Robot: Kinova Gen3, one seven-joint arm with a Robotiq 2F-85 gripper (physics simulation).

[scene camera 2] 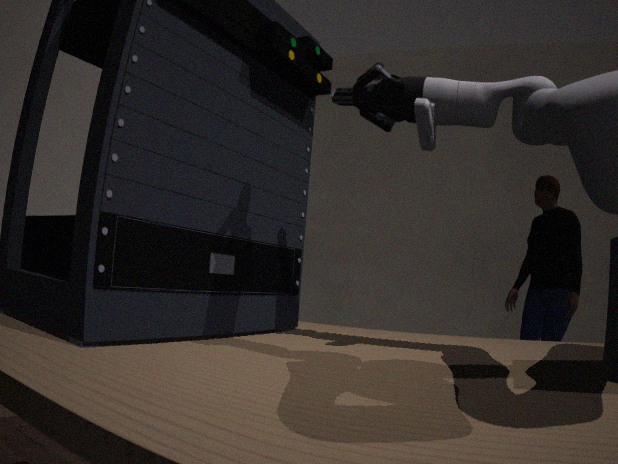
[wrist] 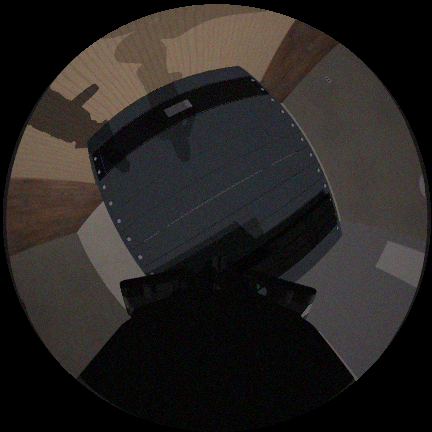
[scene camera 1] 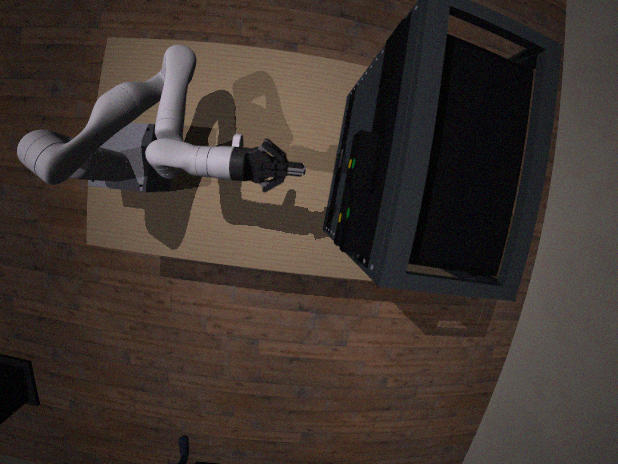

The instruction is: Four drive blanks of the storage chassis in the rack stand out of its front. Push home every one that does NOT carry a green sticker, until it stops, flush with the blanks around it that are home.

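Where they show: gripper, fingertip midpoint: [scene camera 2: 333,96] [wrist: 218,264] [scene camera 1: 305,170]; arm's base, origin of the base link: [scene camera 1: 116,166].
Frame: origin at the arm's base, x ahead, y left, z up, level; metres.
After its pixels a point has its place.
Observation:
The dark storage chassis [scene camera 2: 220,25] {x 0.689, y 0.201, z 0.285 m} [wrist: 305,237] {x 0.689, y 0.201, z 0.327 m} sits high in the rack [scene camera 1: 400,175] {x 0.696, y 0.026, z 0.427 m} [scene camera 2: 92,200] {x 0.718, y 0.356, z -0.019 m}. In scene camera 2, a blank with a green sticker [scene camera 2: 293,42] {x 0.645, y 0.046, z 0.325 m} stands out above a blank with a yellow sticker [scene camera 2: 291,55] {x 0.645, y 0.047, z 0.296 m}. Farther along, another green-stickered blank [scene camera 2: 318,50] {x 0.640, y -0.047, z 0.355 m} stands out above another yellow-stickered blank [scene camera 2: 319,78] {x 0.639, y -0.060, z 0.296 m}. The stickers show small from above, and one green sticker [wrist: 258,287] {x 0.646, y 0.052, z 0.333 m} shows beside a finger in the wrist view. My gripper [scene camera 1: 303,169] {x 0.568, y 0.029, z 0.213 m} [scene camera 2: 336,96] {x 0.568, y 0.029, z 0.213 m} [wrist: 218,264] {x 0.568, y 0.029, z 0.213 m} is shut and empty, in front of the rack and apart from the blanks, slightly lower than the far yellow sticker.
Dark blue-grey panels [scene camera 2: 210,135] {x 0.702, y 0.165, z 0.112 m} [wrist: 210,175] {x 0.697, y 0.083, z 0.110 m} fill the rack front below the chassis, above a black drawer-like unit [scene camera 2: 160,255] {x 0.706, y 0.238, z -0.073 m} with a light label [scene camera 2: 222,263] {x 0.698, y 0.105, z -0.074 m}. The rack stands on a wooden table top [scene camera 1: 280,250] {x 0.543, y -0.242, z -0.192 m} [scene camera 2: 200,400] {x 0.505, y 0.390, z -0.192 m}. A person [scene camera 2: 552,245] stands in the background.

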